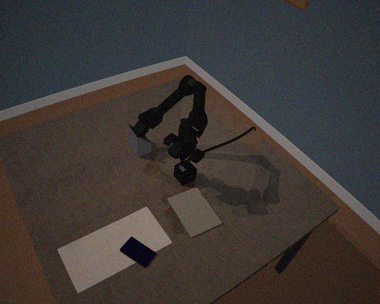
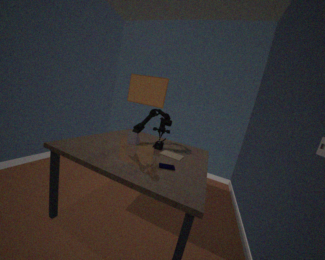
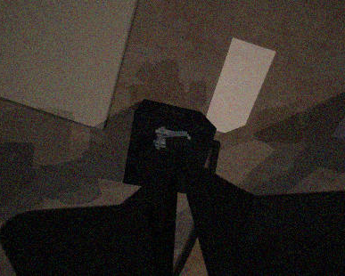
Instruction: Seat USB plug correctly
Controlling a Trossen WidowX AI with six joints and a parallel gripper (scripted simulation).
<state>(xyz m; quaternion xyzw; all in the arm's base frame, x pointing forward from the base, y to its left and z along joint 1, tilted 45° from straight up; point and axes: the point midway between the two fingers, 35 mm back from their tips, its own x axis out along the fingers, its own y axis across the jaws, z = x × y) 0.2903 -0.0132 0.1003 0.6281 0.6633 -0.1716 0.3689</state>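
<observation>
The socket lies 70 mm below my gripper tip and 10 mm to the left of it. Round my gripper tip: beige pad (180 mm ahead, 130 mm below, 60 mm to the right); then dark blue card (370 mm to the right, 220 mm ahead, 130 mm below).
</observation>
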